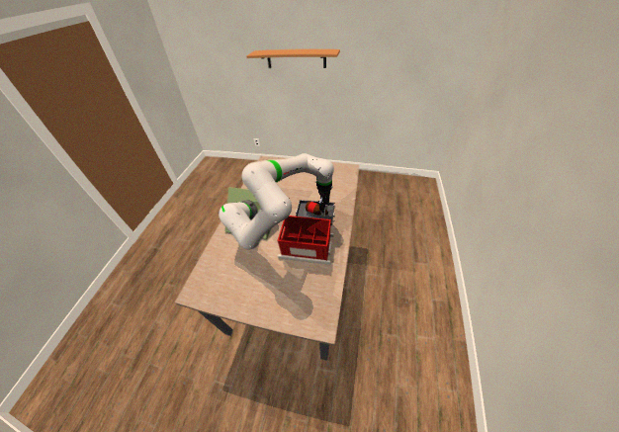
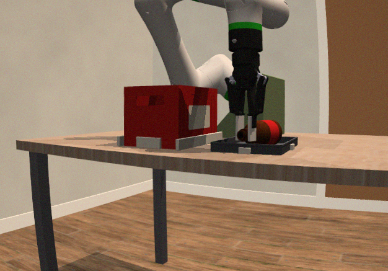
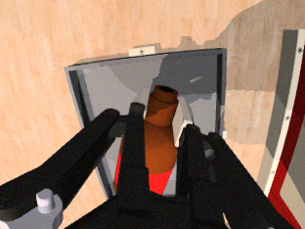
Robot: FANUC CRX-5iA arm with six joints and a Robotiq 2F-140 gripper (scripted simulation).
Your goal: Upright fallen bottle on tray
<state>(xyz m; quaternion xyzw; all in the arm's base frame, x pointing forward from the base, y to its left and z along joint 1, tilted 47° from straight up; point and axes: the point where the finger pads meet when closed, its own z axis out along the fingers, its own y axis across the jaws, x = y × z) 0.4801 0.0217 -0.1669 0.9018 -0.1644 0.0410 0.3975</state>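
Now: the brown bottle 5 cm behind my hand, 2 cm to the left of it and 2 cm below it. Round my hand: dark tray: 7 cm behind, 5 cm below, 2 cm to the left; red crate: 26 cm to the right, 8 cm behind, 2 cm above.
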